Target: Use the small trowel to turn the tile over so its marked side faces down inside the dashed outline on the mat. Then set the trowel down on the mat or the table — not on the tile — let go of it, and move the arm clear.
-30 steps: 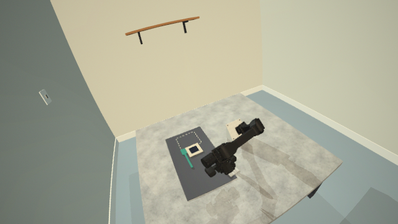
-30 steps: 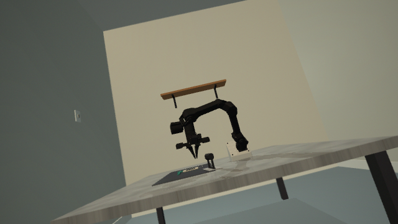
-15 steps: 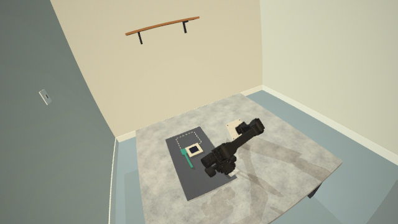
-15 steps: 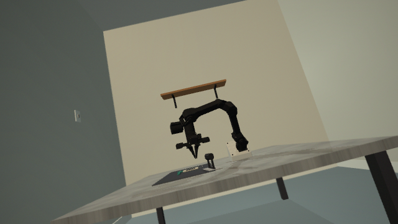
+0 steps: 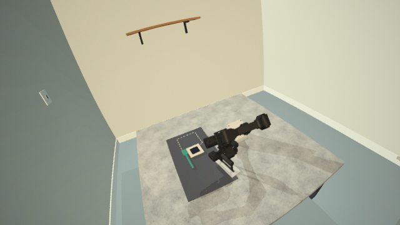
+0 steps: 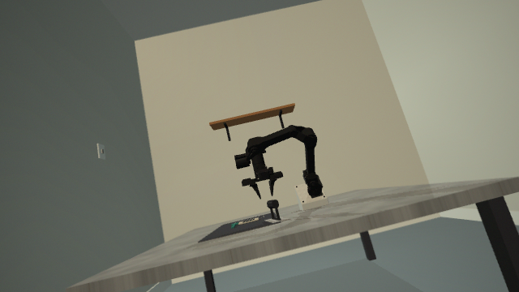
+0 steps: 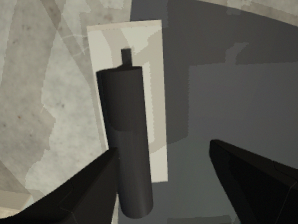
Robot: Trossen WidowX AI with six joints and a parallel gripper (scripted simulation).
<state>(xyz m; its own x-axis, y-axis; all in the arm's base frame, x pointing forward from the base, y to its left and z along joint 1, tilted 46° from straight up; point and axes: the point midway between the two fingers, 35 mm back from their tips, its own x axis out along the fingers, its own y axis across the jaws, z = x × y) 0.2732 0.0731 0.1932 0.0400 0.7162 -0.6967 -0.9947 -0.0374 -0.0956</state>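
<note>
Right now the trowel is 70 mm below my gripper tip and 20 mm behind it. The rest, counted from my gripper tip: dark mat (220 mm to the right, 130 mm below, 120 mm ahead); then teal t-shaped piece (260 mm to the right, 180 mm ahead, 100 mm below); then tile (280 mm to the right, 100 mm below, 100 mm ahead).
</note>
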